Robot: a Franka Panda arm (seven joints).
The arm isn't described. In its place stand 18 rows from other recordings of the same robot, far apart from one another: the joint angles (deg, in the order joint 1, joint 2, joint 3, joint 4, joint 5, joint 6, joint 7), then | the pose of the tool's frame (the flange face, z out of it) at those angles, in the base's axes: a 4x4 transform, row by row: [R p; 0 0 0 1], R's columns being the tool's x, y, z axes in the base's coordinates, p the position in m.
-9.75, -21.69, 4.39, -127.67, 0.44, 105.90, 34.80 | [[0.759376 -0.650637 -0.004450 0.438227], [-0.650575 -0.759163 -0.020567 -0.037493], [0.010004 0.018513 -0.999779 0.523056], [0 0 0 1]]
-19.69, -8.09, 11.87, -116.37, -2.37, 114.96, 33.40 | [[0.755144 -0.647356 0.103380 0.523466], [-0.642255 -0.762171 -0.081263 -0.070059], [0.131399 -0.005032 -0.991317 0.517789], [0 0 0 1]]
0.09, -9.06, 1.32, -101.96, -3.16, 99.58, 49.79 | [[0.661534 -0.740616 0.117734 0.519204], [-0.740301 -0.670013 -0.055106 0.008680], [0.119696 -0.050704 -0.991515 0.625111], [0 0 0 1]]
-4.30, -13.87, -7.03, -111.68, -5.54, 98.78, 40.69 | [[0.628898 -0.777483 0.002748 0.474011], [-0.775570 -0.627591 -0.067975 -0.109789], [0.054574 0.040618 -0.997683 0.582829], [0 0 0 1]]
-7.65, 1.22, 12.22, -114.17, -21.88, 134.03, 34.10 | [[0.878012 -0.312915 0.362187 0.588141], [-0.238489 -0.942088 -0.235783 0.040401], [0.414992 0.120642 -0.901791 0.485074], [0 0 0 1]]
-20.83, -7.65, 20.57, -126.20, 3.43, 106.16, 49.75 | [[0.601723 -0.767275 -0.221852 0.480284], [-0.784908 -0.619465 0.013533 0.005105], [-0.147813 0.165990 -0.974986 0.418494], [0 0 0 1]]
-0.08, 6.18, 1.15, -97.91, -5.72, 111.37, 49.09 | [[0.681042 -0.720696 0.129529 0.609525], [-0.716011 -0.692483 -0.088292 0.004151], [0.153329 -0.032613 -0.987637 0.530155], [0 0 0 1]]
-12.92, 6.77, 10.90, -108.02, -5.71, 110.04, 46.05 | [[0.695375 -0.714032 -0.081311 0.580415], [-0.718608 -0.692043 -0.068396 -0.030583], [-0.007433 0.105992 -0.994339 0.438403], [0 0 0 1]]
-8.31, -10.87, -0.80, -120.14, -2.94, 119.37, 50.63 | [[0.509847 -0.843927 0.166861 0.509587], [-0.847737 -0.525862 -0.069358 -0.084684], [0.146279 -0.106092 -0.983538 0.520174], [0 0 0 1]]
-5.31, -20.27, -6.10, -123.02, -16.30, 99.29, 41.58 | [[0.656119 -0.748189 -0.098597 0.428645], [-0.746881 -0.625085 -0.226799 -0.117635], [0.108057 0.222448 -0.968938 0.543293], [0 0 0 1]]
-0.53, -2.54, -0.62, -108.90, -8.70, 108.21, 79.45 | [[0.205332 -0.978153 0.032479 0.551416], [-0.967514 -0.207877 -0.143891 -0.022370], [0.147500 -0.001879 -0.989060 0.520052], [0 0 0 1]]
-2.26, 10.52, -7.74, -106.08, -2.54, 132.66, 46.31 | [[0.548228 -0.793307 0.264782 0.624071], [-0.801859 -0.588551 -0.103103 -0.106458], [0.237630 -0.155794 -0.958781 0.453012], [0 0 0 1]]
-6.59, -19.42, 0.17, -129.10, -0.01, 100.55, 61.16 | [[0.375209 -0.913409 -0.157807 0.429298], [-0.923858 -0.382374 0.016631 -0.048241], [-0.075532 0.139551 -0.987330 0.487206], [0 0 0 1]]
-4.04, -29.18, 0.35, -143.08, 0.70, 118.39, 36.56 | [[0.757028 -0.648632 0.078644 0.397791], [-0.650804 -0.759241 0.002662 -0.024917], [0.057983 -0.053197 -0.996899 0.469187], [0 0 0 1]]
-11.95, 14.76, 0.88, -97.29, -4.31, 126.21, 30.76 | [[0.740231 -0.631797 0.229979 0.645785], [-0.627026 -0.772152 -0.103051 -0.129855], [0.242686 -0.067921 -0.967724 0.467737], [0 0 0 1]]
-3.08, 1.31, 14.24, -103.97, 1.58, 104.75, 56.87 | [[0.692907 -0.720881 -0.014538 0.557776], [-0.720329 -0.692982 0.030040 0.111219], [-0.031730 -0.010342 -0.999443 0.518046], [0 0 0 1]]
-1.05, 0.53, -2.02, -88.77, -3.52, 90.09, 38.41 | [[0.748716 -0.662809 0.010445 0.556699], [-0.661067 -0.747730 -0.062371 -0.036330], [0.049150 0.039793 -0.997998 0.629839], [0 0 0 1]]
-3.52, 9.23, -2.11, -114.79, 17.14, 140.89, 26.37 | [[0.701835 -0.635345 0.322125 0.608885], [-0.700430 -0.697855 0.149653 -0.059516], [0.129715 -0.330658 -0.934794 0.408393], [0 0 0 1]]
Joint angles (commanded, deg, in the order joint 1, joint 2, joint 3, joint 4, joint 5, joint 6, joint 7), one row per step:
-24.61, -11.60, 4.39, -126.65, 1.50, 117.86, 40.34
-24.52, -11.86, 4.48, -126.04, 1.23, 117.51, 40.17
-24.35, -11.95, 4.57, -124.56, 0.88, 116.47, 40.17
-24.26, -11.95, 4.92, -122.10, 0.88, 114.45, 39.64
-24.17, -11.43, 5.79, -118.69, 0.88, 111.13, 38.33
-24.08, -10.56, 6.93, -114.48, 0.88, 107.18, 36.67
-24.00, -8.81, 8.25, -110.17, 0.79, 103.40, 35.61
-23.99, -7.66, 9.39, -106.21, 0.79, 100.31, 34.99
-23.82, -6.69, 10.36, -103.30, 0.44, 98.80, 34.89
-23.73, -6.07, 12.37, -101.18, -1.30, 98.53, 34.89
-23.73, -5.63, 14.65, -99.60, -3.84, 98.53, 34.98
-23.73, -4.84, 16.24, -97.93, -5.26, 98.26, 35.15
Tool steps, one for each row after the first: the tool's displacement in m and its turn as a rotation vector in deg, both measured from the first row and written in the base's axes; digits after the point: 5 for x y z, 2 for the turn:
0.00119, 0.00112, 0.00672, -0.45, -0.39, 0.47
0.00431, 0.00230, 0.01816, -0.95, -0.76, 0.89
0.00904, 0.00521, 0.03547, -1.18, -1.14, 1.89
0.01626, 0.01247, 0.05414, -1.20, -0.67, 4.19
0.02488, 0.02216, 0.07548, -1.16, -0.03, 7.13
0.03610, 0.03240, 0.09005, -0.84, 1.15, 9.67
0.04403, 0.04163, 0.10800, -0.75, 1.42, 11.49
0.05148, 0.05022, 0.12116, -1.20, 1.12, 12.81
0.05969, 0.06618, 0.13264, -3.34, 0.55, 15.09
0.06644, 0.08324, 0.14177, -6.22, 0.25, 17.48
0.07290, 0.09499, 0.14816, -7.70, -0.03, 18.97

